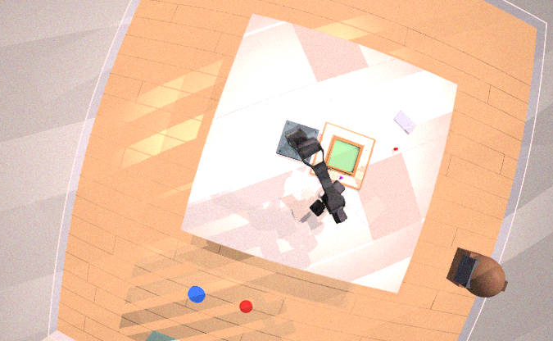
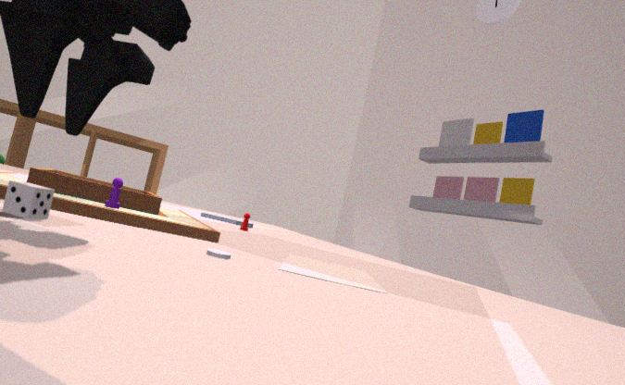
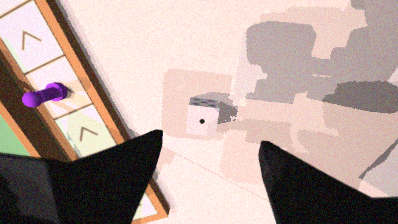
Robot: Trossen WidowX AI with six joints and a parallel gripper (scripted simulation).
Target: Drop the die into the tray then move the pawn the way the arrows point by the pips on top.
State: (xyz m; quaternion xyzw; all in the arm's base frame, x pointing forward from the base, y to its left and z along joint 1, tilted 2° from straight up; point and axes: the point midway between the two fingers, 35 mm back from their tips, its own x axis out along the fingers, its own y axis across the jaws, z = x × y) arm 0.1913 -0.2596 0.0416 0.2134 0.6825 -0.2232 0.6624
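Now: the white die 1 cm to the left of my gripper tip and 6 cm below it. The rest, counted from my gripper tip: purple pawn: 8 cm ahead, 11 cm to the left, 5 cm below; green dice tray: 8 cm ahead, 22 cm to the left, 7 cm below; red pawn: 37 cm ahead, 31 cm to the left, 6 cm below.
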